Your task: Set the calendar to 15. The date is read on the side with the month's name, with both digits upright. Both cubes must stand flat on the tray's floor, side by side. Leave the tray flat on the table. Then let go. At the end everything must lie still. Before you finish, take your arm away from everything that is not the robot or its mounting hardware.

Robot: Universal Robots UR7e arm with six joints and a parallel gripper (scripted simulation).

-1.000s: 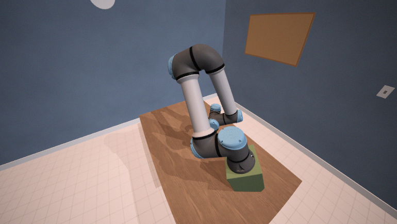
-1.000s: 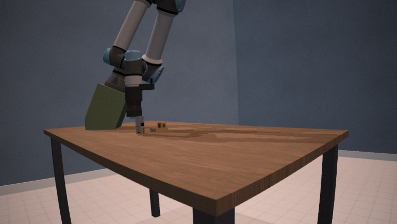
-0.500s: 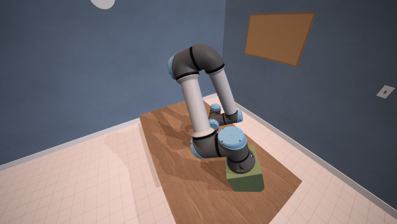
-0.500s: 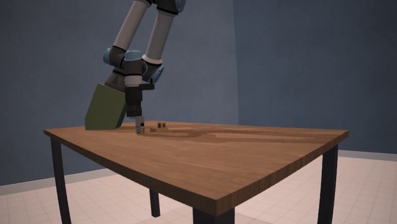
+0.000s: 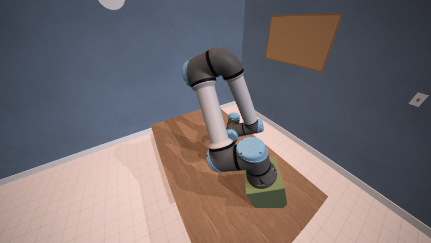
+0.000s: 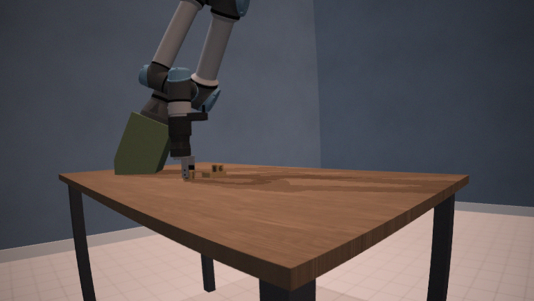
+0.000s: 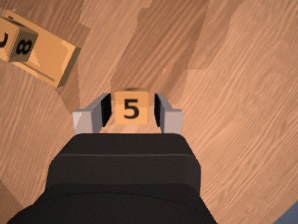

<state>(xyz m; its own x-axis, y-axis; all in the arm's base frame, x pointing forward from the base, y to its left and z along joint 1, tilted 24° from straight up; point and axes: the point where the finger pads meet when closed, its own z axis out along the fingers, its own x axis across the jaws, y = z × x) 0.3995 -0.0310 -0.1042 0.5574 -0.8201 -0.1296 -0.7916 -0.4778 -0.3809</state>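
The wooden cube lies 10 mm below my hand. The rest, counted from my hand: wooden tray: 10 mm behind, 110 mm to the left, 20 mm below.
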